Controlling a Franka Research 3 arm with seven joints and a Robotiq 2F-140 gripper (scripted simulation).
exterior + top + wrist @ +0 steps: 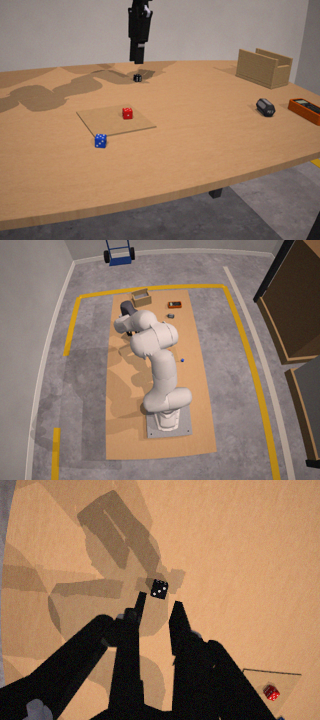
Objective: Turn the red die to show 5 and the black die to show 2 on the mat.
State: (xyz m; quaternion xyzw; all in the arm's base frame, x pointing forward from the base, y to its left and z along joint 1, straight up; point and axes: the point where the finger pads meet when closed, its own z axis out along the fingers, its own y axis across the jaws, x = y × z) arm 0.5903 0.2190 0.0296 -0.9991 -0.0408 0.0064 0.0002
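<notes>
Now: hand 8 cm above the black die and 1 cm short of it. From my hand the other things lie so: dark grey device: 31 cm to the right, 26 cm ahead, 8 cm below; red die: 27 cm to the right, 11 cm behind, 8 cm below; thin tan mat: 27 cm to the right, 14 cm behind, 9 cm below.
</notes>
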